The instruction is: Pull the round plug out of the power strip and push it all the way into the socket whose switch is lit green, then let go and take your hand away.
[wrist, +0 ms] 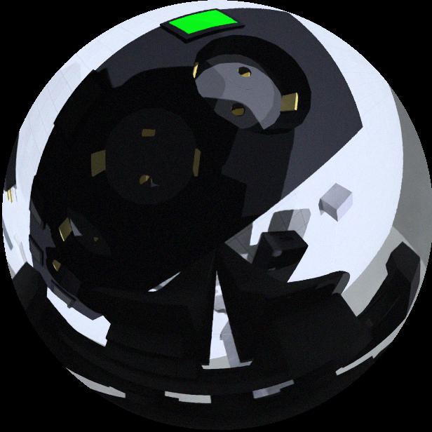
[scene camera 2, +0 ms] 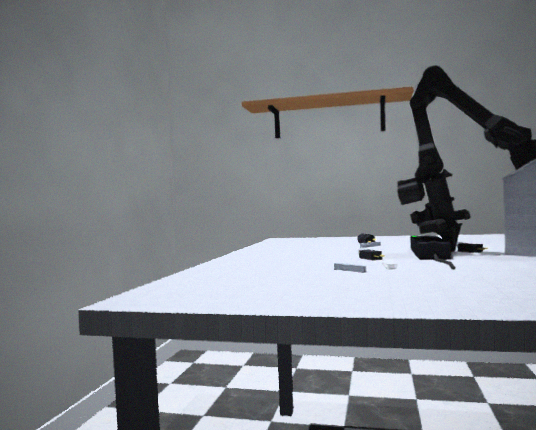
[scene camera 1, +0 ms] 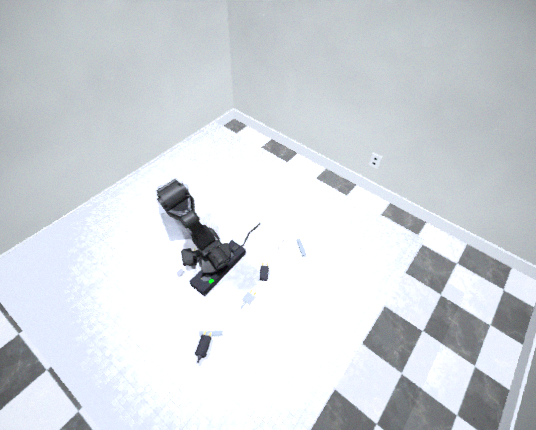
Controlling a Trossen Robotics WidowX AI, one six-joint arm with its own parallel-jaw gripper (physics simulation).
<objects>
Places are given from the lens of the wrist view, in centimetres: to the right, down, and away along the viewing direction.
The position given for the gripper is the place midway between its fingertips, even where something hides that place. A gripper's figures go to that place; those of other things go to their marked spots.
gripper (wrist: pixel 214 246): 0, 2, 10
black power strip (wrist: pixel 211 173): 0, -1, 4
</objects>
